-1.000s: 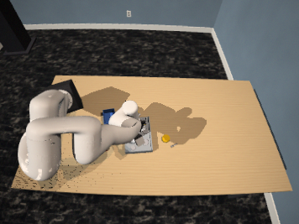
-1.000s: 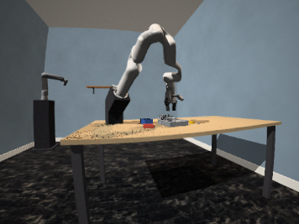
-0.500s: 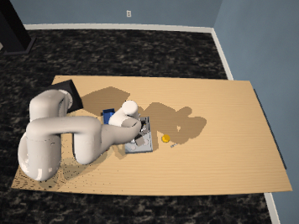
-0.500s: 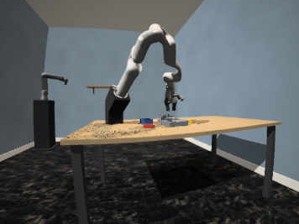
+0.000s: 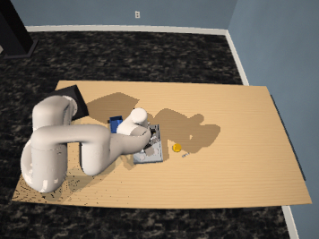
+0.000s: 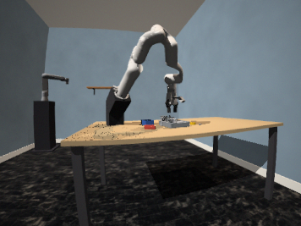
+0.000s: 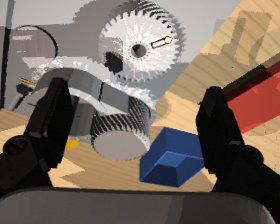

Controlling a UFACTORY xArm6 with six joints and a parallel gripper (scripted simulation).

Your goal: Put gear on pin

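My hand is 70 mm above the grey toothed gear. The rest, counted from my hand: red block 200 mm behind, 120 mm below, 10 mm to the left; blue block 180 mm to the left, 160 mm behind, 110 mm below; grey screw 250 mm ahead, 120 mm below, 50 mm to the right.
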